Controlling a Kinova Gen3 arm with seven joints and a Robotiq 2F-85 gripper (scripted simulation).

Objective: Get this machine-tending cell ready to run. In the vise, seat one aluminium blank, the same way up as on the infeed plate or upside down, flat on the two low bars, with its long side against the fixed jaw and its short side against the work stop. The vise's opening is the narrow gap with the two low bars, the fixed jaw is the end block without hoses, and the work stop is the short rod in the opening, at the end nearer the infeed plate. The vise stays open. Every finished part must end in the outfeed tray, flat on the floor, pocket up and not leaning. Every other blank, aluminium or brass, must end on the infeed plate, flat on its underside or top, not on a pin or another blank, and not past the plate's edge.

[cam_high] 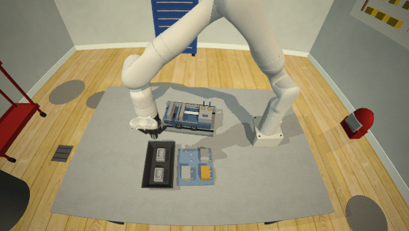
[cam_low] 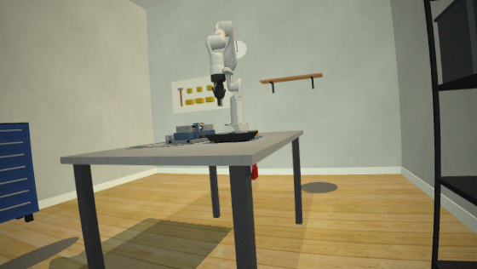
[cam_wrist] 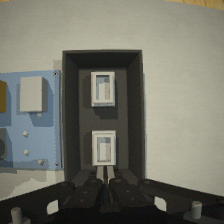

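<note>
Right now the brass blank is 20 cm behind my hand, 12 cm to the left of it and 17 cm below it. Round my hand: hose block 25 cm behind, 20 cm to the right, 12 cm below; vise 16 cm behind, 22 cm to the right, 16 cm below.
</note>
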